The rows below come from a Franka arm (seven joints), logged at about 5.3 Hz.
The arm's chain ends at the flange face. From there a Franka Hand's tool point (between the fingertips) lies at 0.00 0.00 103.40 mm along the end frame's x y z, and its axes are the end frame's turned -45 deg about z.
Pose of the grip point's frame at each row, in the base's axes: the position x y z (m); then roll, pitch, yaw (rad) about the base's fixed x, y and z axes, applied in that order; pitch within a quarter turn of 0, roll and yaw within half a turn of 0:
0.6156 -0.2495 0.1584 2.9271 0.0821 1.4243
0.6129 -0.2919 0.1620 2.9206 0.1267 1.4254
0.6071 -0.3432 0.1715 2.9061 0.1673 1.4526
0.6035 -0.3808 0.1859 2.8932 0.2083 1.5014
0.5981 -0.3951 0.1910 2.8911 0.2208 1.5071
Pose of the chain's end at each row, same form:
0.5950 -0.2381 0.2591 2.9312 -0.0921 0.6575
0.5923 -0.2760 0.2621 2.8955 -0.0644 0.6621
0.5851 -0.3237 0.2706 2.8571 -0.0449 0.6935
0.5796 -0.3584 0.2840 2.8197 -0.0239 0.7460
0.5739 -0.3716 0.2887 2.8096 -0.0162 0.7523

